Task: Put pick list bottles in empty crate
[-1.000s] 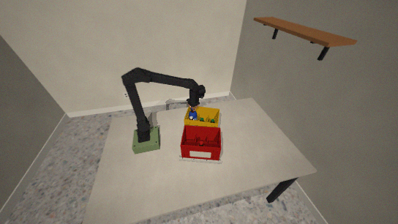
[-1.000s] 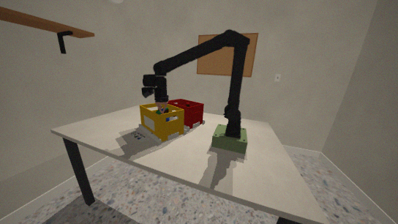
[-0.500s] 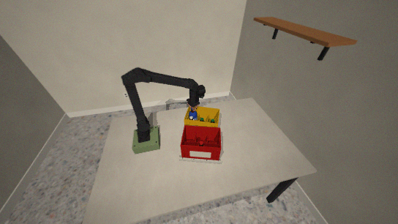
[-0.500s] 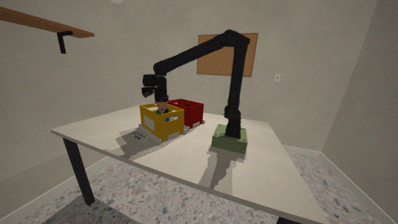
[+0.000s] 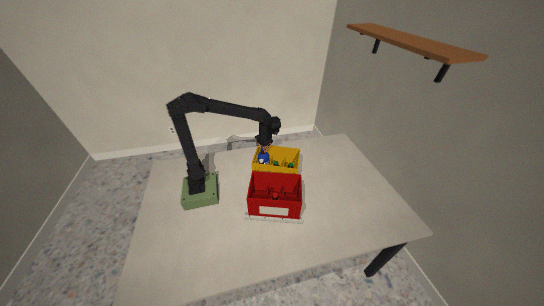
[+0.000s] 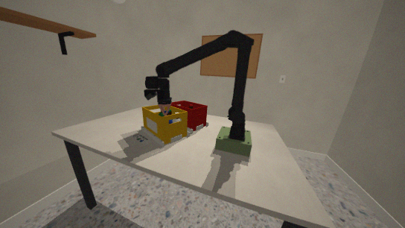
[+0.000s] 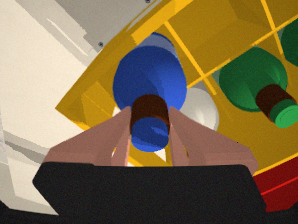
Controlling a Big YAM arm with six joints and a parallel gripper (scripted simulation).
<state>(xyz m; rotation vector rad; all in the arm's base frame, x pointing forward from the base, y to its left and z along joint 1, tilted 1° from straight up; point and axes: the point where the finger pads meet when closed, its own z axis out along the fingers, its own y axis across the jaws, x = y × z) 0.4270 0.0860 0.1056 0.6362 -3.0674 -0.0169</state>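
The blue-label bottle is 6 cm below my hand. The rest, counted from my hand: white-labelled bottle 4 cm behind, 8 cm to the right, 9 cm below; then green-labelled bottle 4 cm ahead, 12 cm to the right, 9 cm below; then yellow crate 6 cm ahead, 8 cm to the right, 9 cm below.
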